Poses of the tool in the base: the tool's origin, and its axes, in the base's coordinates. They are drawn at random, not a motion.
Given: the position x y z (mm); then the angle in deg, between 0 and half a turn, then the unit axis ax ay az.
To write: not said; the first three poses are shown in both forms.
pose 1, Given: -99.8, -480.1, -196.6, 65.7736, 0.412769, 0.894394, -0.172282
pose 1, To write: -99.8, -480.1, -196.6, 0.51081, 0.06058, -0.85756, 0.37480, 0.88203, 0.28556
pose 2, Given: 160.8, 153.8, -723.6, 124.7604, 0.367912, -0.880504, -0.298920
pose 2, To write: 160.8, 153.8, -723.6, -0.35761, -0.75422, 0.55069, -0.26307, 0.64717, 0.71552
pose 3, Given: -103.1, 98.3, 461.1, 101.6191, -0.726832, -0.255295, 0.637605
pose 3, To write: -103.1, 98.3, 461.1, 0.43328, 0.84747, -0.30671, -0.40161, -0.12310, -0.90750
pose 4, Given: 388.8, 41.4, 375.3, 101.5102, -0.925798, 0.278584, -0.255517
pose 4, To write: 388.8, 41.4, 375.3, 0.82859, -0.55976, 0.01078, -0.05900, -0.10645, -0.99257
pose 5, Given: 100.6, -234.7, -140.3, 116.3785, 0.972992, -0.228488, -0.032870
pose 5, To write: 100.6, -234.7, -140.3, 0.92304, -0.35054, 0.15851, -0.29164, -0.36890, 0.88253
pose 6, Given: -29.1, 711.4, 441.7, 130.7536, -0.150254, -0.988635, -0.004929
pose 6, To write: -29.1, 711.4, 441.7, -0.61549, 0.24178, 0.75014, 0.24925, 0.96265, -0.10577
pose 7, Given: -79.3, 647.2, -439.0, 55.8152, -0.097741, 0.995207, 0.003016
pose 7, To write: -79.3, 647.2, -439.0, 0.56605, -0.04012, -0.82339, -0.04511, 0.99581, -0.07954
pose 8, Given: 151.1, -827.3, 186.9, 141.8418, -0.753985, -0.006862, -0.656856
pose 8, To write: 151.1, -827.3, 186.9, 0.22920, -0.39659, 0.88893, 0.41507, -0.78622, -0.45779
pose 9, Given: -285.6, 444.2, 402.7, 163.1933, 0.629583, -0.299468, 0.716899
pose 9, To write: -285.6, 444.2, 402.7, -0.18147, -0.16174, 0.97001, -0.57631, -0.78175, -0.23817
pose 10, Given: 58.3, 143.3, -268.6, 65.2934, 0.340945, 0.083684, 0.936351
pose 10, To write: 58.3, 143.3, -268.6, 0.48563, 0.86724, 0.10979, -0.83403, 0.42205, 0.35534
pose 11, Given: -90.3, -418.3, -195.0, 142.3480, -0.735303, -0.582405, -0.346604
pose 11, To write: -90.3, -418.3, -195.0, 0.17700, 0.55557, 0.81241, 0.97903, -0.18399, -0.08748
